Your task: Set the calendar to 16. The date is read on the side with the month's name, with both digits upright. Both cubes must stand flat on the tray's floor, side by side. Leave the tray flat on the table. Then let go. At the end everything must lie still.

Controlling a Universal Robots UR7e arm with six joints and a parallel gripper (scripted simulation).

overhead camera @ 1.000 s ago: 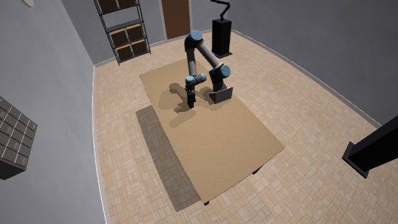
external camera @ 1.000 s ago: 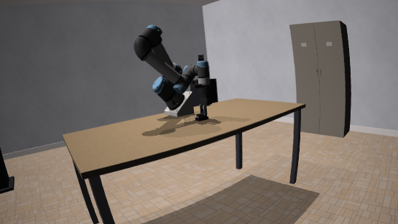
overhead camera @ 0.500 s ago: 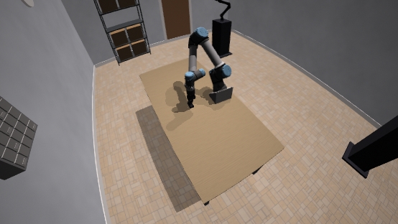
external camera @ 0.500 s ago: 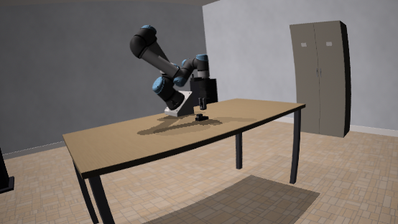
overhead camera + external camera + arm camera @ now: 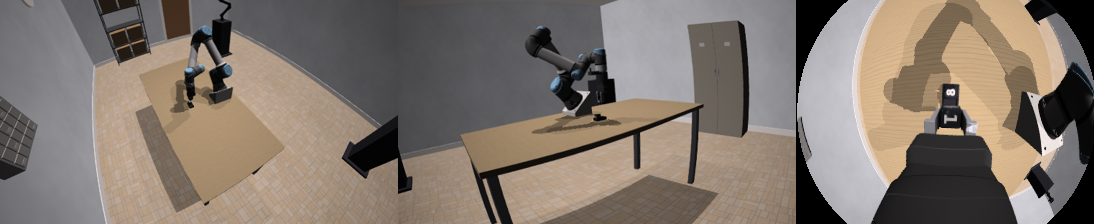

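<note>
Now: hand 2 cm to the left of the dark calendar tray and 12 cm above it. From my hand the other things lie so: black date cube: 1 cm below.
</note>
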